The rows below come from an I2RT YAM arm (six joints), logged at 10 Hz.
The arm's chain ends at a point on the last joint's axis. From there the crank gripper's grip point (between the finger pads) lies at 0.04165 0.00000 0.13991 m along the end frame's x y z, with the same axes.
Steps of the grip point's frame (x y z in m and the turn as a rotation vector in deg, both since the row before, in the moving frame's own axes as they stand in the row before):
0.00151 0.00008 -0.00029 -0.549 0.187 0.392
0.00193 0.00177 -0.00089 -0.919 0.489 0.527
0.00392 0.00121 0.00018 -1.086 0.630 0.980
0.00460 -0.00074 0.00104 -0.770 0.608 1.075
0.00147 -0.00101 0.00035 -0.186 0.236 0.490
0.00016 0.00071 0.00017 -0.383 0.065 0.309
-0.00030 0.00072 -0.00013 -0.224 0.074 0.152
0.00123 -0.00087 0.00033 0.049 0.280 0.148
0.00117 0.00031 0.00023 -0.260 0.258 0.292
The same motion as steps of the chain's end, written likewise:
0.00106 -0.00155 -0.00015 -0.549 0.187 0.392
0.00075 -0.00086 -0.00051 -0.919 0.489 0.527
0.00241 -0.00216 0.00068 -1.086 0.630 0.980
0.00314 -0.00341 0.00151 -0.770 0.608 1.075
0.00090 -0.00182 0.00052 -0.186 0.236 0.490
0.00000 -0.00045 0.00022 -0.383 0.065 0.309
-0.00048 0.00006 -0.00007 -0.224 0.074 0.152
0.00055 -0.00086 0.00054 0.049 0.280 0.148
0.00054 -0.00054 0.00042 -0.260 0.258 0.292

